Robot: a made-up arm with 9 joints. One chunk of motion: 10 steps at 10 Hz.
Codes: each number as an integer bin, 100 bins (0 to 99) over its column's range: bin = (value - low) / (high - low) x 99, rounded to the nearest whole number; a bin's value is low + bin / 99 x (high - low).
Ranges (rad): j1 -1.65..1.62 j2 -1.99..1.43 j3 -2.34..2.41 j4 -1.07..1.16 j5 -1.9..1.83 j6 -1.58..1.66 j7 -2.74..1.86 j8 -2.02..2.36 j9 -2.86..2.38
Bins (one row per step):
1: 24 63 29 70 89 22 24 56 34
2: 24 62 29 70 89 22 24 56 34
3: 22 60 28 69 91 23 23 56 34
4: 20 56 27 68 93 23 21 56 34
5: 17 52 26 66 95 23 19 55 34
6: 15 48 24 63 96 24 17 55 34
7: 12 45 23 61 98 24 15 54 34
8: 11 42 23 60 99 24 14 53 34
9: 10 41 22 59 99 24 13 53 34
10: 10 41 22 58 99 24 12 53 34
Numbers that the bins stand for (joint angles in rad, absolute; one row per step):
1: -0.8573 0.1864 -0.9486 0.5068 1.4532 -0.8600 -1.6248 0.4576 -1.0604
2: -0.8573 0.1518 -0.9486 0.5068 1.4532 -0.8600 -1.6248 0.4576 -1.0604
3: -0.9233 0.0827 -0.9966 0.4842 1.5286 -0.8273 -1.6713 0.4576 -1.0604
4: -0.9894 -0.0555 -1.0445 0.4617 1.6039 -0.8273 -1.7642 0.4576 -1.0604
5: -1.0885 -0.1936 -1.0925 0.4167 1.6793 -0.8273 -1.8572 0.4133 -1.0604
6: -1.1545 -0.3318 -1.1885 0.3491 1.7170 -0.7945 -1.9501 0.4133 -1.0604
7: -1.2536 -0.4355 -1.2365 0.3040 1.7923 -0.7945 -2.0430 0.3691 -1.0604
8: -1.2867 -0.5391 -1.2365 0.2815 1.8300 -0.7945 -2.0895 0.3248 -1.0604
9: -1.3197 -0.5736 -1.2844 0.2590 1.8300 -0.7945 -2.1360 0.3248 -1.0604
10: -1.3197 -0.5736 -1.2844 0.2365 1.8300 -0.7945 -2.1824 0.3248 -1.0604

